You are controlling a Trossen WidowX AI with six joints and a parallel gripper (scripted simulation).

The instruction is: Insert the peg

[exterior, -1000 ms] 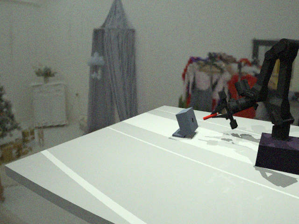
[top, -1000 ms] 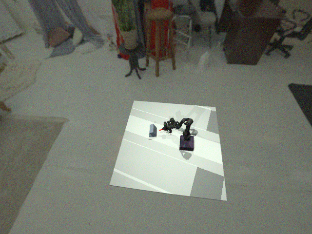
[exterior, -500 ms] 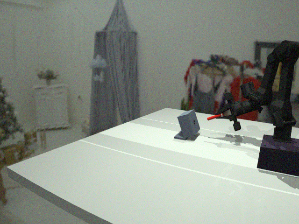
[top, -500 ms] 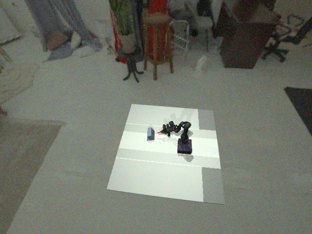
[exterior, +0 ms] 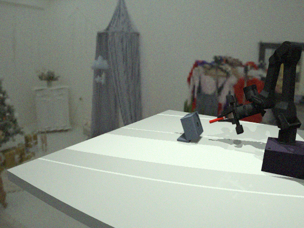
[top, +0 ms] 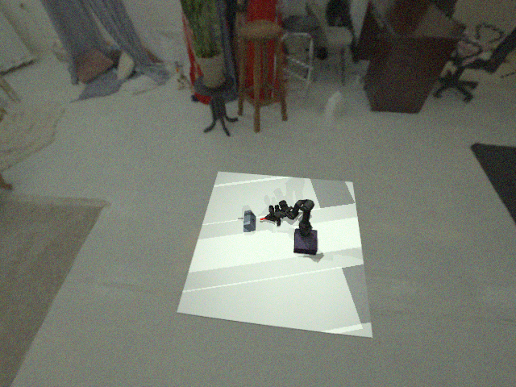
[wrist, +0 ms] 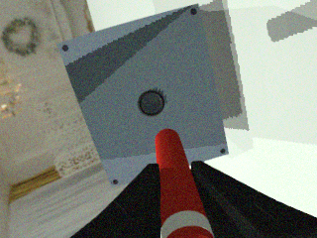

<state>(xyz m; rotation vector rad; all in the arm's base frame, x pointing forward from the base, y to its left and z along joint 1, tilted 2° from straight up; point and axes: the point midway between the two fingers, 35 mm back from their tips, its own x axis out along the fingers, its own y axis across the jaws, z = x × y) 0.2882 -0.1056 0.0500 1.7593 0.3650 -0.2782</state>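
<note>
Now: gripper tip 12 cm short of the sloped panel, 5 cm above it and 1 cm to the right of it. From my gripper tip the other things lie so: red peg: 2 cm behind, 1 cm above.
</note>
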